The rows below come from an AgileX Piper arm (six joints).
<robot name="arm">
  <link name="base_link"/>
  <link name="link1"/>
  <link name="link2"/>
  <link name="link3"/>
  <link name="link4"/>
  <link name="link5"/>
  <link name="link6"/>
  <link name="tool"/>
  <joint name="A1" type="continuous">
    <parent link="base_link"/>
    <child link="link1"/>
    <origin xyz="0 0 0.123" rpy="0 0 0"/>
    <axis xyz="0 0 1"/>
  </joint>
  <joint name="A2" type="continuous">
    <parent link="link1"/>
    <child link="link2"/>
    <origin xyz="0 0 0" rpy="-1.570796 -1.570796 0"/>
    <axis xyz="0 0 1"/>
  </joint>
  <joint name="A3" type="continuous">
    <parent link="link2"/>
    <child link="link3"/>
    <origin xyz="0.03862 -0.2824 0" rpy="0 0 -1.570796"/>
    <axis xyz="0 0 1"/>
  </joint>
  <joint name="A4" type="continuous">
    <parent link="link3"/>
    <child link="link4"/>
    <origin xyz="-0.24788 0.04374 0" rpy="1.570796 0 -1.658"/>
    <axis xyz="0 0 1"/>
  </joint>
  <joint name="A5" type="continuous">
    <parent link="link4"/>
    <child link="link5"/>
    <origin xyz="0 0 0" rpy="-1.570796 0 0"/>
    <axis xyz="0 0 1"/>
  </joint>
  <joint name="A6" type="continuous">
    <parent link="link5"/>
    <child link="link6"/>
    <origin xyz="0 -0.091 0" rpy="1.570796 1.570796 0"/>
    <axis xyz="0 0 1"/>
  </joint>
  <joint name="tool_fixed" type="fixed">
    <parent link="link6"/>
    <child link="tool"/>
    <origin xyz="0 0 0" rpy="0 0 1.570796"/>
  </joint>
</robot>
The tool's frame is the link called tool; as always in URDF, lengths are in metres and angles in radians. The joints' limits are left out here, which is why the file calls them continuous.
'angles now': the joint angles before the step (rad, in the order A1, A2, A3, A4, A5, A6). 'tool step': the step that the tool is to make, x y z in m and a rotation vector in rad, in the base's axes. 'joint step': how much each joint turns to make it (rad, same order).
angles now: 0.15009, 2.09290, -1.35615, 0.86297, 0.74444, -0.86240
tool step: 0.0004, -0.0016, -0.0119, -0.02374, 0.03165, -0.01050
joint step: 0.00007, 0.02588, 0.00004, -0.02999, -0.00899, 0.02941
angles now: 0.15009, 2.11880, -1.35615, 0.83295, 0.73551, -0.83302
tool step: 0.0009, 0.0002, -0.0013, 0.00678, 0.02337, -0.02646
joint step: 0.00003, 0.00629, -0.00614, -0.00391, 0.00423, 0.03843
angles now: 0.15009, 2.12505, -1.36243, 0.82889, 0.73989, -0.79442
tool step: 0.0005, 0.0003, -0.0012, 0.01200, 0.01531, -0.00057
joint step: -0.00207, 0.00735, -0.00659, 0.00732, 0.01589, 0.00378
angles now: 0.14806, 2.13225, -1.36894, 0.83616, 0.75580, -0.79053
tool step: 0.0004, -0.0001, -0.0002, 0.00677, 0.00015, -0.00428
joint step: -0.00139, 0.00140, -0.00007, 0.01015, 0.00001, -0.00426
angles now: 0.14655, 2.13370, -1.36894, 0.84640, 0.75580, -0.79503
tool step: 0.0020, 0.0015, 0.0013, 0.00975, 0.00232, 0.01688
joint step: 0.00008, 0.00736, -0.01786, 0.00180, 0.02204, -0.00619
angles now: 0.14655, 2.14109, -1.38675, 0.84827, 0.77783, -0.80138
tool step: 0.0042, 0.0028, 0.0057, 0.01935, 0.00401, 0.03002
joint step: 0.00000, 0.00930, -0.03982, -0.00252, 0.04782, -0.00002
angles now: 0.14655, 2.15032, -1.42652, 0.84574, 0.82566, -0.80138
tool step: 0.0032, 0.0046, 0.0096, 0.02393, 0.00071, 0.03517
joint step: 0.00390, 0.00179, -0.04161, -0.00012, 0.05391, 0.00218
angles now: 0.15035, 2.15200, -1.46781, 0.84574, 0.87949, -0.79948
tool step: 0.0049, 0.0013, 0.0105, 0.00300, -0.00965, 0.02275
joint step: -0.00012, 0.00043, -0.04666, -0.02180, 0.03917, 0.01713
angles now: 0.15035, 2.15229, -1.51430, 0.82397, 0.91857, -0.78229
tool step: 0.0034, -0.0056, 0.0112, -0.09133, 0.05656, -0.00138
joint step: 0.00000, 0.00005, -0.07260, -0.16024, 0.07665, 0.15506
